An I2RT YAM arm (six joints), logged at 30 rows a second.
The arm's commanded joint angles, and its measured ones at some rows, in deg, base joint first. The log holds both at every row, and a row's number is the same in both.
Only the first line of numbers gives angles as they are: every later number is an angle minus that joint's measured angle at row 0.
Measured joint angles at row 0:
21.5 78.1 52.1 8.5 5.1 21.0
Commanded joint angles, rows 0 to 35:
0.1 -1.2 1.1 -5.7 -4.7 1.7
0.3 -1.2 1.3 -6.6 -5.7 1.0
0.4 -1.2 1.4 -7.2 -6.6 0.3
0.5 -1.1 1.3 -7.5 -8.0 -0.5
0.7 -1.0 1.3 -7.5 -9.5 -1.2
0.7 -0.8 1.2 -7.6 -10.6 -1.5
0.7 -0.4 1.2 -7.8 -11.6 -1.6
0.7 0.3 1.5 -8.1 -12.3 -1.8
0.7 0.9 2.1 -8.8 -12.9 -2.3
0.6 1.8 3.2 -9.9 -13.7 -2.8
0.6 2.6 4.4 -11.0 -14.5 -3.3
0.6 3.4 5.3 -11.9 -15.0 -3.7
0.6 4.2 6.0 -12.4 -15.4 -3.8
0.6 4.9 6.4 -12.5 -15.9 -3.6
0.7 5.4 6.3 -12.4 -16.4 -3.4
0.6 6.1 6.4 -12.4 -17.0 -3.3
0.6 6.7 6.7 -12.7 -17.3 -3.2
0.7 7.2 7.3 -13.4 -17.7 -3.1
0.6 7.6 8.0 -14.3 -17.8 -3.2
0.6 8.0 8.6 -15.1 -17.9 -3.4
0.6 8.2 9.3 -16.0 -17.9 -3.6
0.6 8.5 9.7 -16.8 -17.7 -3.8
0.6 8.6 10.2 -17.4 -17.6 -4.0
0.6 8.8 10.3 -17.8 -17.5 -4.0
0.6 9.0 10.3 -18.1 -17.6 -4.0
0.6 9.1 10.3 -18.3 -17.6 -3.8
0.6 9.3 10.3 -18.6 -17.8 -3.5
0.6 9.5 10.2 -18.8 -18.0 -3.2
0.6 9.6 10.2 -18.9 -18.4 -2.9
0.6 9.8 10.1 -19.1 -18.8 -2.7
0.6 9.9 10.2 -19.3 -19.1 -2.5
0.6 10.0 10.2 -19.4 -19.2 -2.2
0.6 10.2 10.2 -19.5 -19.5 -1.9
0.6 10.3 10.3 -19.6 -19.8 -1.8
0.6 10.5 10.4 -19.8 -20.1 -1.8
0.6 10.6 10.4 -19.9 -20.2 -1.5
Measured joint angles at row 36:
0.3 9.8 9.3 -20.0 -18.9 -2.4
